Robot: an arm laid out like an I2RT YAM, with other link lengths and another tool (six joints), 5 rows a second.
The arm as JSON. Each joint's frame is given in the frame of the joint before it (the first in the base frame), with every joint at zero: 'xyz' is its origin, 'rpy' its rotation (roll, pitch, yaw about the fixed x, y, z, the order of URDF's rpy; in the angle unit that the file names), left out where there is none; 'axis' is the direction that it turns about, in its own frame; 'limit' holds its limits. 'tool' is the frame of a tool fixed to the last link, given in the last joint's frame.
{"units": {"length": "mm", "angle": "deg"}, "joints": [
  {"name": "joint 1", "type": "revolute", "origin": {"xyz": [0.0, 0.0, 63.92]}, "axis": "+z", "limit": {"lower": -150.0, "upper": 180.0}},
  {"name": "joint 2", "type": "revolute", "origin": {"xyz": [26.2, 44.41, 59.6], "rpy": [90.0, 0.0, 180.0]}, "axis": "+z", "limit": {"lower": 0.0, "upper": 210.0}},
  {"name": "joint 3", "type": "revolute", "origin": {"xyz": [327.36, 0.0, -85.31], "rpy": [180.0, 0.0, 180.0]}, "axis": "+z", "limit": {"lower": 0.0, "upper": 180.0}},
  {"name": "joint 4", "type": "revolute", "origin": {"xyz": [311.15, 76.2, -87.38], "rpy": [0.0, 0.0, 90.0]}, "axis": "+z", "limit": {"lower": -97.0, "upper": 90.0}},
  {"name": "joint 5", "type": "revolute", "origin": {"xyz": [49.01, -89.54, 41.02], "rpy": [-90.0, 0.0, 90.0]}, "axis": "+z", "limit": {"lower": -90.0, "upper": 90.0}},
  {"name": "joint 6", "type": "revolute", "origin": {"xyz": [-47.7, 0.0, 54.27], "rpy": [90.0, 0.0, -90.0]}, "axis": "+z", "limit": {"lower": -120.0, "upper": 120.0}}
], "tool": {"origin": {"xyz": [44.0, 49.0, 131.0], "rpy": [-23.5, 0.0, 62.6]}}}
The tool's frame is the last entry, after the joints.
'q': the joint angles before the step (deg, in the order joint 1, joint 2, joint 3, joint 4, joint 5, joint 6). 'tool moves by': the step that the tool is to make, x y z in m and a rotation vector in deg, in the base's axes. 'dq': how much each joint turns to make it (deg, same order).
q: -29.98, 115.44, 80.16, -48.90, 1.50, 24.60
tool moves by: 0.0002, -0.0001, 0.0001, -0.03, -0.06, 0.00
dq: 0.00, -0.03, -0.01, 0.05, 0.00, 0.00
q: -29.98, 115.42, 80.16, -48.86, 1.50, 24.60
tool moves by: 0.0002, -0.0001, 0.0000, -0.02, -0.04, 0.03
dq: 0.00, 0.00, 0.00, 0.04, -0.01, -0.03
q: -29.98, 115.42, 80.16, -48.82, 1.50, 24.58
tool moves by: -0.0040, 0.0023, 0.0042, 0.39, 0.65, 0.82
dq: 0.07, -0.46, 0.03, -1.23, -0.09, -0.74
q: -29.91, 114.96, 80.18, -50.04, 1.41, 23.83
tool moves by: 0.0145, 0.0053, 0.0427, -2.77, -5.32, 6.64
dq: 1.90, -6.07, 0.08, -0.08, -0.83, -4.67
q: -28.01, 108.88, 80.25, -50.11, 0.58, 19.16
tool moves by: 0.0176, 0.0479, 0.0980, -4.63, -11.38, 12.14
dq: 6.65, -14.08, 0.02, -1.88, -2.17, -5.09
